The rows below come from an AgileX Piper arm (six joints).
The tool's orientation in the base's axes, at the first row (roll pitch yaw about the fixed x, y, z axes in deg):
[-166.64 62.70 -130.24]
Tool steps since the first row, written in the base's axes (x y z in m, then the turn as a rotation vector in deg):
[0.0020 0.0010 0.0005 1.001 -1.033 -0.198]
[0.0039 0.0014 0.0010 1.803 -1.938 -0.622]
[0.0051 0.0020 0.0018 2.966 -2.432 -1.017]
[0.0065 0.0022 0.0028 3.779 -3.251 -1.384]
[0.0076 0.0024 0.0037 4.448 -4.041 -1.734]
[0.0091 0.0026 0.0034 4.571 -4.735 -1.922]
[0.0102 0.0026 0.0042 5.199 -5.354 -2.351]
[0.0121 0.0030 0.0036 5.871 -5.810 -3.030]
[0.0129 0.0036 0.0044 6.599 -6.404 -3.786]
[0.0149 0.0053 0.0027 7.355 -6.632 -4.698]
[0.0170 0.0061 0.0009 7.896 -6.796 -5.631]
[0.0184 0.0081 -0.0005 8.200 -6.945 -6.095]
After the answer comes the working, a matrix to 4 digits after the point.
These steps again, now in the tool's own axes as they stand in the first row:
[-0.0014 -0.0005 0.0018 0.241 -1.401 0.296]
[-0.0025 -0.0014 0.0031 0.697 -2.556 0.613]
[-0.0038 -0.0017 0.0040 0.876 -3.611 1.391]
[-0.0052 -0.0025 0.0047 1.248 -4.712 1.734]
[-0.0064 -0.0031 0.0052 1.638 -5.703 1.979]
[-0.0066 -0.0039 0.0065 2.011 -6.303 1.799]
[-0.0077 -0.0046 0.0069 2.423 -7.127 2.136]
[-0.0078 -0.0054 0.0088 2.987 -7.823 2.699]
[-0.0090 -0.0055 0.0094 3.651 -8.653 3.268]
[-0.0087 -0.0052 0.0125 4.317 -9.197 4.115]
[-0.0080 -0.0057 0.0152 5.044 -9.557 4.845]
[-0.0078 -0.0048 0.0179 5.418 -9.810 5.199]

The tool's axes in the first row as the columns of a matrix, in the base's axes (rounded; the answer above uses it unrounded):
[-0.2963 -0.6100 0.7349]
[-0.3501 0.7852 0.5107]
[-0.8886 -0.1060 -0.4462]

